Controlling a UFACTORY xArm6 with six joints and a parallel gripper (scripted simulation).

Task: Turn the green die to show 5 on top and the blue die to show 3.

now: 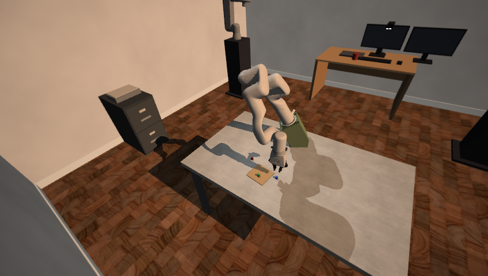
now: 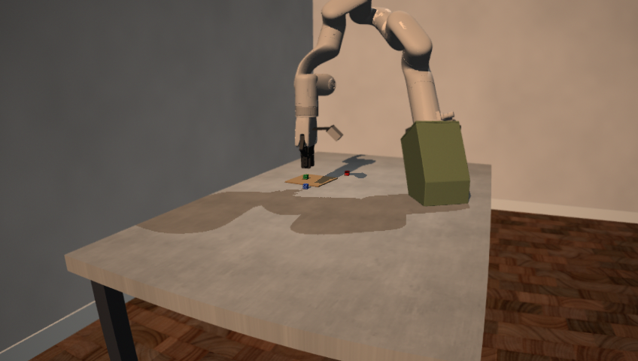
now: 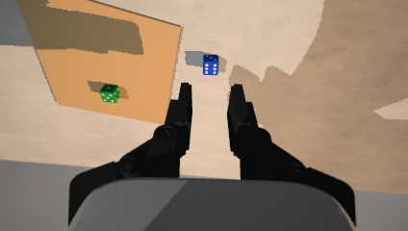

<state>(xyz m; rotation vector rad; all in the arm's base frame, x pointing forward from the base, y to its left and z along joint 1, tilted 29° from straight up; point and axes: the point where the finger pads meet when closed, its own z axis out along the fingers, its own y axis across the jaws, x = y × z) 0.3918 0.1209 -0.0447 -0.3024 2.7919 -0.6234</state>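
Now: the blue die 10 mm ahead of my hand and 90 mm below it. Also, from my hand: tan mat: 40 mm ahead, 110 mm to the right, 90 mm below; green die: 60 mm ahead, 110 mm to the right, 80 mm below; red die: 40 mm behind, 240 mm to the right, 90 mm below.
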